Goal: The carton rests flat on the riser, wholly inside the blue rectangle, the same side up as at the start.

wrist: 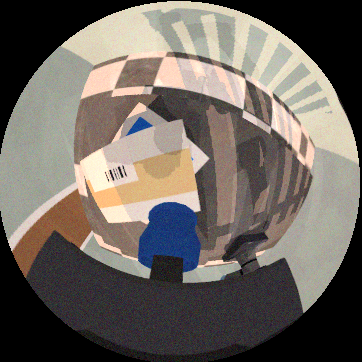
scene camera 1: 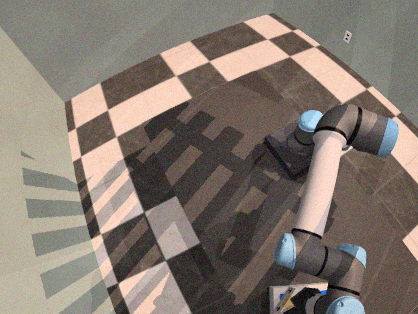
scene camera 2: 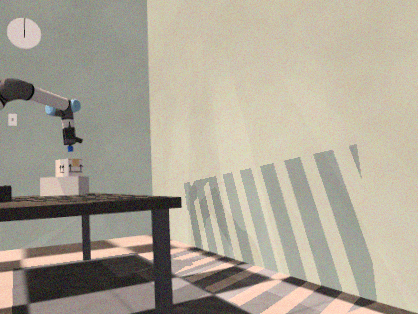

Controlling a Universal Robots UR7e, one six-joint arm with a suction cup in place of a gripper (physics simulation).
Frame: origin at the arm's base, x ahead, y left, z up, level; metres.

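Where they show: hand at its tool point: point(wrist: 171, 221) point(scene camera 2: 70, 151); arm's base at its link origin: point(wrist: 244, 252) point(scene camera 1: 300, 144).
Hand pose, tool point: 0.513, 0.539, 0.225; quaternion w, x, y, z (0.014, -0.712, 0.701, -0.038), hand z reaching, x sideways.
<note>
Things, the pixels of their top centre, and the offset from my tool point, as dx, dy, dz.
- white carton at its top centre: point(wrist: 129, 184) point(scene camera 2: 69, 159) +0.000, +0.053, -0.050
- pale riser at its top centre: point(wrist: 138, 171) point(scene camera 1: 305, 311) point(scene camera 2: 65, 177) -0.022, +0.083, -0.165
- blue rectangle at its top centre: point(wrist: 138, 171) point(scene camera 1: 305, 311) -0.022, +0.083, -0.165
The white carton point(scene camera 1: 290, 303) point(scene camera 2: 69, 168) point(wrist: 162, 172), with a tan tape band and a barcode label, sits flat and level on the pale riser point(scene camera 1: 273, 296) point(scene camera 2: 64, 187) point(wrist: 201, 157). Its printed arrows point up in scene camera 2. It is turned relative to the riser. Parts of the blue rectangle point(scene camera 1: 324, 292) point(wrist: 140, 126) show beyond the carton; the rest is hidden, so I cannot tell whether the carton is wholly inside. My gripper, a blue suction cup point(scene camera 2: 70, 148) point(wrist: 172, 220), is open and hangs above the carton with a visible gap. The arm partly hides the carton in scene camera 1.
The riser stands on the dark table point(scene camera 2: 167, 202), near its far side in scene camera 2. The robot's dark base point(scene camera 1: 287, 156) point(scene camera 2: 5, 193) point(wrist: 247, 245) stands apart from the riser. A brown surface with a pale rim point(wrist: 45, 227) shows at the left of the wrist view.
</note>
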